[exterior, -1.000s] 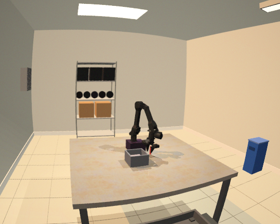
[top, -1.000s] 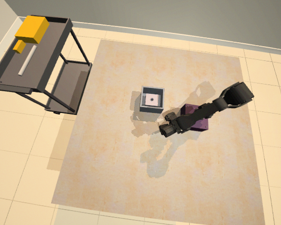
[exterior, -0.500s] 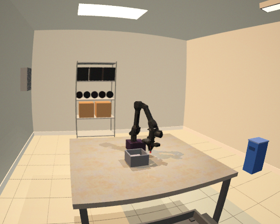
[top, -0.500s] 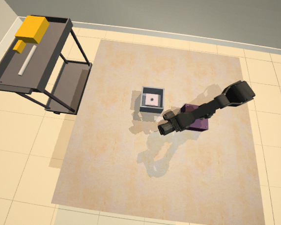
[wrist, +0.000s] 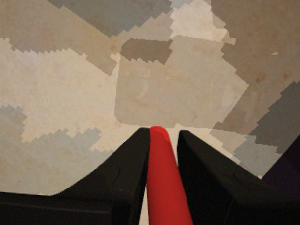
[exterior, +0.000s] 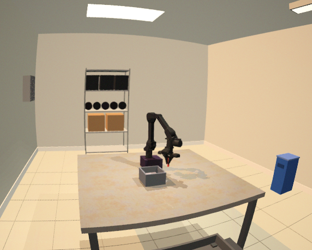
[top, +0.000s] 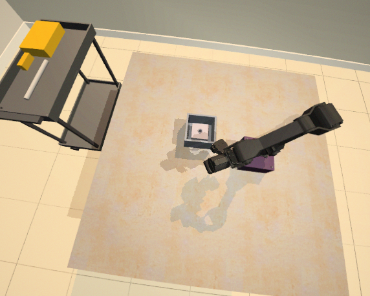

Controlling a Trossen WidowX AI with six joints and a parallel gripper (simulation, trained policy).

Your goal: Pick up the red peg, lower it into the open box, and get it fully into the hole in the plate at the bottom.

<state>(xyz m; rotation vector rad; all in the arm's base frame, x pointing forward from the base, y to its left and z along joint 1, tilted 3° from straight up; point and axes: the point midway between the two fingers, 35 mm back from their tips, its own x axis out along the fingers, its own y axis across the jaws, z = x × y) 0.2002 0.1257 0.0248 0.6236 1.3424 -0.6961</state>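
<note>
The grey box is 130 mm ahead of my gripper tip, 150 mm to the right of it and 70 mm below it. The rest, counted from my gripper tip: red peg 10 mm behind, 10 mm to the left, 20 mm above.
</note>
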